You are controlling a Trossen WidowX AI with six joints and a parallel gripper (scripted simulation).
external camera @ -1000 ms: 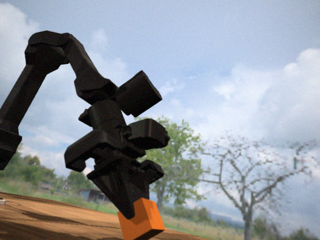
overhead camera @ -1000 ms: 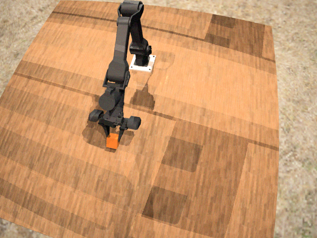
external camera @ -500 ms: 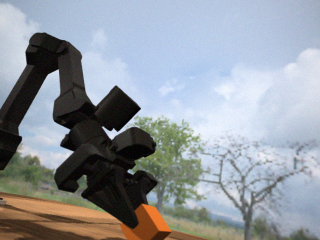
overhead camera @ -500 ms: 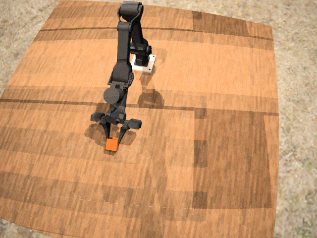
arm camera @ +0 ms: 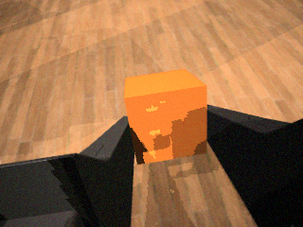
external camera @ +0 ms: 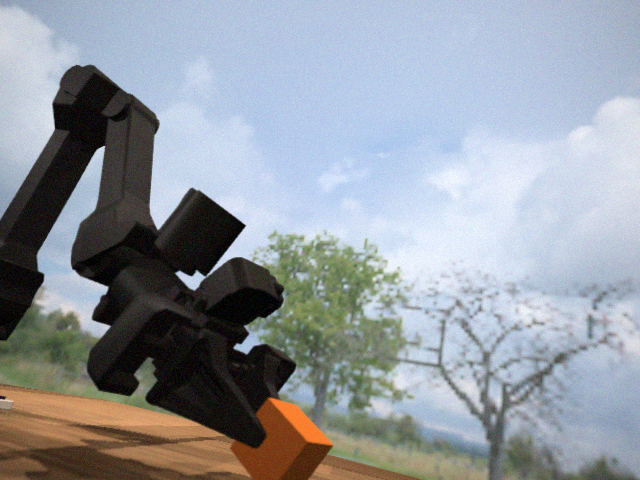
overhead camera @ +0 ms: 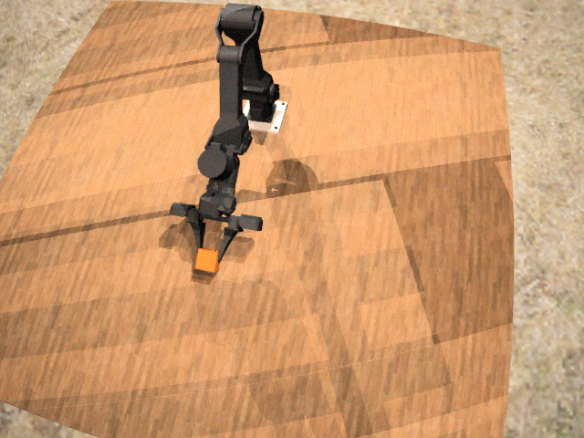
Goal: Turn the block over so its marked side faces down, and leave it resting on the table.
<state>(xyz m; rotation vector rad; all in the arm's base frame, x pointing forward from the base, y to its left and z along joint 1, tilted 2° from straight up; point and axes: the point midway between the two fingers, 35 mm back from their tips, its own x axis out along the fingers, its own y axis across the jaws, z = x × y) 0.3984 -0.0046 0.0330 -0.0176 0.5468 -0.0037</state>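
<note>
Now: gripper tip 10 mm above the orange block.
</note>
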